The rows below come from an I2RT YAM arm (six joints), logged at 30 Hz.
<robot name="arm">
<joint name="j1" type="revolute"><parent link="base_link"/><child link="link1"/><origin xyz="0 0 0.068" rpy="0 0 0"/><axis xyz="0 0 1"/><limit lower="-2.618" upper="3.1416"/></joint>
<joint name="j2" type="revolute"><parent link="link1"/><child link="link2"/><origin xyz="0.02 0.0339 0.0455" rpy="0 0 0"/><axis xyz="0 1 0"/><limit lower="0" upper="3.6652"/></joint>
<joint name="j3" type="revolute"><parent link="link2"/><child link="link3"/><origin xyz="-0.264 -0.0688 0" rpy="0 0 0"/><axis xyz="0 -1 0"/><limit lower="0" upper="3.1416"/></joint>
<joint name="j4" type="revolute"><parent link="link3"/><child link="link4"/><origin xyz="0.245 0.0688 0.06" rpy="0 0 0"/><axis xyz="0 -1 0"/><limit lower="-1.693" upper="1.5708"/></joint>
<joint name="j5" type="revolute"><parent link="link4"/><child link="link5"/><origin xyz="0.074 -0.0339 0.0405" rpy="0 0 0"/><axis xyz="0 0 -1"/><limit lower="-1.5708" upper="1.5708"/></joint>
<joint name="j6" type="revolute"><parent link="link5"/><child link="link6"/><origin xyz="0.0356 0 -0.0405" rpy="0 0 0"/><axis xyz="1 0 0"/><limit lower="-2.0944" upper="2.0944"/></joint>
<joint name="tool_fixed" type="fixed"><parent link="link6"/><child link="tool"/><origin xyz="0 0 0" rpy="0 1.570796 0"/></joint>
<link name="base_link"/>
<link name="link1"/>
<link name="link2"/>
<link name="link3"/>
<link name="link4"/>
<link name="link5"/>
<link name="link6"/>
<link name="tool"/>
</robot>
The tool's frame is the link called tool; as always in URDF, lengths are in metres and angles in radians.
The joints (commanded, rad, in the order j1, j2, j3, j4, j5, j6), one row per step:
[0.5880 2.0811 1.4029 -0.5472 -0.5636 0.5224]
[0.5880 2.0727 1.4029 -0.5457 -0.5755 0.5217]
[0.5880 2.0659 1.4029 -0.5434 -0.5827 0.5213]
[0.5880 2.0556 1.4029 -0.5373 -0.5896 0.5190]
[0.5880 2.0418 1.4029 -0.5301 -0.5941 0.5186]
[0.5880 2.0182 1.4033 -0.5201 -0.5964 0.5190]
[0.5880 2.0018 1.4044 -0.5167 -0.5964 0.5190]
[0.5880 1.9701 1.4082 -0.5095 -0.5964 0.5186]
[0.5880 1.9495 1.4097 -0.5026 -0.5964 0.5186]
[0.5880 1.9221 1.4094 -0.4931 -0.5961 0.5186]
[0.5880 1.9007 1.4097 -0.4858 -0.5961 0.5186]
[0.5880 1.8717 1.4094 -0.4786 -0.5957 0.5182]
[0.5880 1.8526 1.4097 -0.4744 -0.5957 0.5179]
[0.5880 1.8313 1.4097 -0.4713 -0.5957 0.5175]
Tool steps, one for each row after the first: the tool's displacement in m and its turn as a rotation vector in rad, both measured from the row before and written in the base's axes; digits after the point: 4 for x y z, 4 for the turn. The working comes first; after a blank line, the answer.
Tool pose at each row, in the base's axes (x y z in m, rotation vector in rad; the steps are taken from these numbers as rounded here):
[0.3328 0.2447 0.1389 0.2469 -2.9585 -1.0021]
[0.3324 0.2449 0.1425 0.2552 -2.9523 -1.0243]
[0.3323 0.2451 0.1454 0.2619 -2.9500 -1.0408]
[0.3323 0.2453 0.1498 -0.2737 2.9364 1.0588]
[0.3324 0.2455 0.1556 -0.2834 2.9139 1.0737]
[0.3322 0.2455 0.1654 -0.2959 2.8777 1.0906]
[0.3319 0.2453 0.1723 -0.3032 2.8552 1.0987]
[0.3313 0.2449 0.1862 -0.3186 2.8090 1.1147]
[0.3307 0.2445 0.1950 -0.3283 2.7777 1.1252]
[0.3294 0.2436 0.2061 -0.3403 2.7381 1.1375]
[0.3282 0.2428 0.2149 -0.3496 2.7067 1.1472]
[0.3261 0.2414 0.2265 -0.3612 2.6675 1.1581]
[0.3246 0.2404 0.2341 -0.3688 2.6418 1.1653]
[0.3226 0.2390 0.2425 -0.3767 2.6150 1.1725]

[-0.0004 0.0002 0.0036 0.0148 -0.0024 0.0046]
[-0.0001 0.0002 0.0029 0.0107 -0.0041 0.0029]
[0.0000 0.0002 0.0044 0.0146 -0.0115 0.0043]
[0.0001 0.0002 0.0058 0.0151 -0.0154 0.0020]
[-0.0002 0.0000 0.0098 0.0206 -0.0268 0.0007]
[-0.0003 -0.0002 0.0069 0.0116 -0.0174 -0.0001]
[-0.0006 -0.0004 0.0139 0.0237 -0.0358 0.0004]
[-0.0006 -0.0004 0.0088 0.0161 -0.0241 0.0000]
[-0.0013 -0.0009 0.0111 0.0201 -0.0306 -0.0001]
[-0.0012 -0.0008 0.0088 0.0161 -0.0241 0.0000]
[-0.0021 -0.0014 0.0116 0.0196 -0.0304 0.0000]
[-0.0015 -0.0010 0.0076 0.0130 -0.0198 0.0002]
[-0.0020 -0.0014 0.0084 0.0135 -0.0207 0.0003]

